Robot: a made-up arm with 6 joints.
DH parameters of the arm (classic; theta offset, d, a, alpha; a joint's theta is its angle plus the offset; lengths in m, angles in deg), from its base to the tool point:
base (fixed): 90 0.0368 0 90
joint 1: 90 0.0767 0.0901 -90
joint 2: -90 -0.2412 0.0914 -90
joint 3: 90 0.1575 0.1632 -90
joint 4: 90 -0.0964 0.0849 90
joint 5: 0 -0.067 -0.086 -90
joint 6: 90 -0.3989 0.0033 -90
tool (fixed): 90 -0.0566 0 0
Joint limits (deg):
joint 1: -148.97..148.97
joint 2: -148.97..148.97
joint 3: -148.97..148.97
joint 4: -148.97..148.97
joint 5: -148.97..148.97
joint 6: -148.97..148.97
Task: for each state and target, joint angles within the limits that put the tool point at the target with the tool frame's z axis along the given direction. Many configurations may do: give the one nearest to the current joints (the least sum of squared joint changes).
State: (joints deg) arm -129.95 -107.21 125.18 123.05 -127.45 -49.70
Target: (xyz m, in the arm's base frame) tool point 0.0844 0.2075 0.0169 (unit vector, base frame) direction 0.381 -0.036 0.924
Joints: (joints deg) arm -123.55 -125.51 148.97 137.98 -100.74 -54.24
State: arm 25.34 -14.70 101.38 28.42 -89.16 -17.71
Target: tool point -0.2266 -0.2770 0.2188 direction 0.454 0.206 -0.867
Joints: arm 69.30 29.91 82.27 38.38 -133.14 12.65
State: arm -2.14 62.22 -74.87 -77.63 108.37 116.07
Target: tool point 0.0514 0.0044 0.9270 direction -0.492 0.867 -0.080
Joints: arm 21.95 96.25 -66.39 -75.92 98.94 148.97
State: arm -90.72 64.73 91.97 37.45 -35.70 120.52
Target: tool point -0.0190 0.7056 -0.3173 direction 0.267 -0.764 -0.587
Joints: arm -44.95 38.39 92.78 34.73 11.44 122.71
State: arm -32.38 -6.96 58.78 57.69 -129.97 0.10
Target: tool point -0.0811 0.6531 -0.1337 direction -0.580 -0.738 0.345
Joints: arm -51.49 -17.06 39.02 90.42 -109.18 31.26
